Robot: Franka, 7 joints.
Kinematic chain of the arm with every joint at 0, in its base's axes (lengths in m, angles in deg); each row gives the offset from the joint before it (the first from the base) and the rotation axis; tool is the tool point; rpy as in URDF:
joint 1: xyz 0 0 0.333 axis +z
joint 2: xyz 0 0 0 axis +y
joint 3: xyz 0 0 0.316 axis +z
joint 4: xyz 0.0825 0 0 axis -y
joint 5: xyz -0.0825 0 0.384 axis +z
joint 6: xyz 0 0 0 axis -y
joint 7: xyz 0.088 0 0 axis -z
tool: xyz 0 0 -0.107 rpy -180 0 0
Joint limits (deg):
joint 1: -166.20..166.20
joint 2: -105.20..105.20
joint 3: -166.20..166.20
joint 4: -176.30..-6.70
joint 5: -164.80..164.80
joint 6: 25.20..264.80
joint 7: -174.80..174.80
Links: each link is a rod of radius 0.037 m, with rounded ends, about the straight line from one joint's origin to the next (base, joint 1, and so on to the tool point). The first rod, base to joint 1, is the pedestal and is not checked.
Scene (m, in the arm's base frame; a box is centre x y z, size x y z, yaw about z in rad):
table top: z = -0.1
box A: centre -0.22 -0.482 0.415 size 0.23 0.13 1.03 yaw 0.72
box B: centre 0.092 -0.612 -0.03 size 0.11 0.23 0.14 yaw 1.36
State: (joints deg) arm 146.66 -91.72 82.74 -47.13 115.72 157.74 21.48
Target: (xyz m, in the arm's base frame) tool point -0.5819 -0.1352 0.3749
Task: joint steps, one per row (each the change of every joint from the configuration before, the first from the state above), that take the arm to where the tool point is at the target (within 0.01 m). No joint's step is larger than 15 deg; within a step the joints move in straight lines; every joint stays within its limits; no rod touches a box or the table.
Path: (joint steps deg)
1: -0.52 9.70 -11.67 -0.85 -3.68 -3.35 -7.23
2: -0.52 9.69 -11.67 -0.84 -3.67 -3.36 -7.23
3: -0.52 9.70 -11.67 -0.85 -3.68 -3.35 -7.23
4: -0.52 9.69 -11.67 -0.84 -3.68 -3.35 -7.23
5: 0.53 13.86 3.15 -12.82 3.43 3.00 5.78
6: 0.52 13.86 3.15 -12.82 3.42 3.00 5.79
7: 0.52 13.86 3.15 -12.82 3.43 2.99 5.78
8: 0.53 13.86 3.16 -12.82 3.42 3.00 5.79
9: 0.52 13.86 3.15 -12.82 3.43 3.00 5.78

